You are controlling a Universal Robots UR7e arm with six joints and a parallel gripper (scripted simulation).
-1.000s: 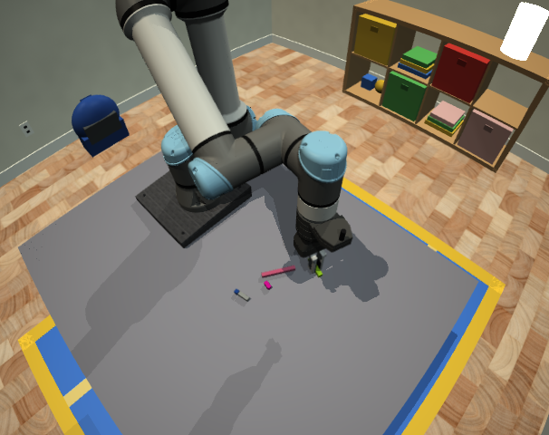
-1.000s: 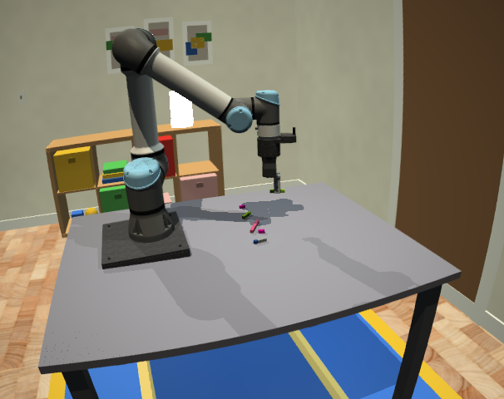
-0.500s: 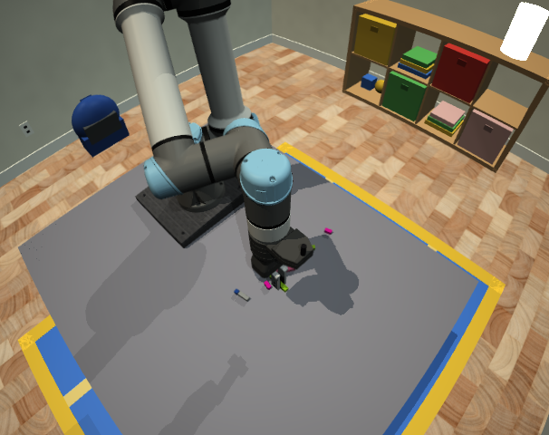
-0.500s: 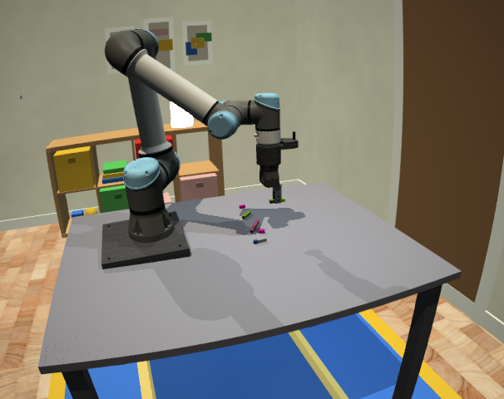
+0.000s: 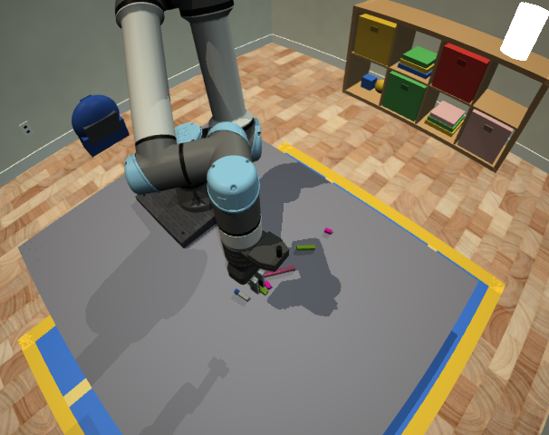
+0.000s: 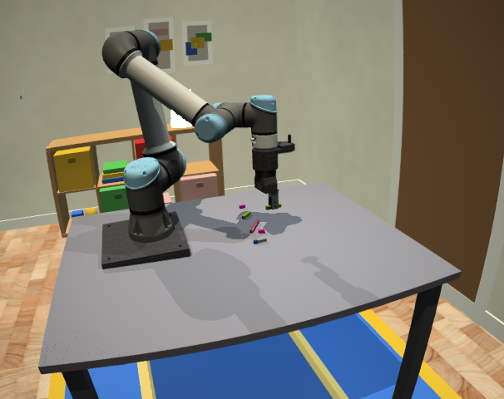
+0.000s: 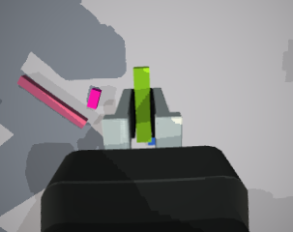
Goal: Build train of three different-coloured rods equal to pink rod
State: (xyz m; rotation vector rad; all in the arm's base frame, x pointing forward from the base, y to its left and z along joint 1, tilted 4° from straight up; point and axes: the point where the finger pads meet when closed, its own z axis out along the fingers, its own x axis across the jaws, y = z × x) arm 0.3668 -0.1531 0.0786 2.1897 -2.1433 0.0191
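Right now my hand is 50 mm past the grey rod, 10 mm to the left of it and 110 mm above it. From my hand the other things lie so: lime rod 10 mm below; blue rod 70 mm behind, 10 mm to the right, 110 mm below; pink rod 20 mm behind, 100 mm to the left, 110 mm below.
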